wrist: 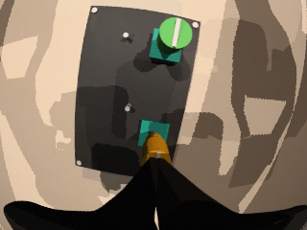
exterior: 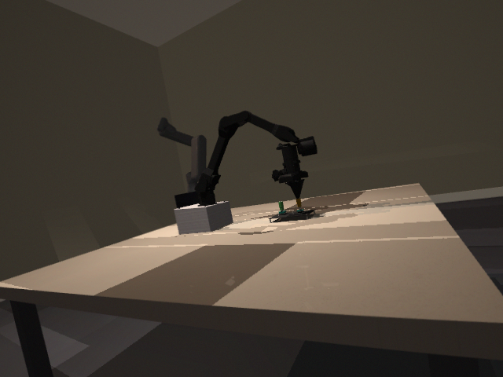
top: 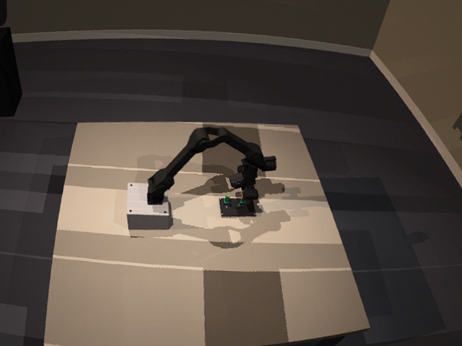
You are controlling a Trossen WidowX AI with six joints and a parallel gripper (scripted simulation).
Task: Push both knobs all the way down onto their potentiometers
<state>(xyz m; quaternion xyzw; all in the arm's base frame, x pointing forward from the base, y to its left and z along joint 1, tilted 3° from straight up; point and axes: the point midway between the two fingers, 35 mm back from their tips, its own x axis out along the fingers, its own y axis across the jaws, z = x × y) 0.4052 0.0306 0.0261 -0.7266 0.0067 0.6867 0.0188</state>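
Right now the orange knob is 1 cm below my gripper tip. The rest, counted from my gripper tip: green knob (8 cm behind, 2 cm below).
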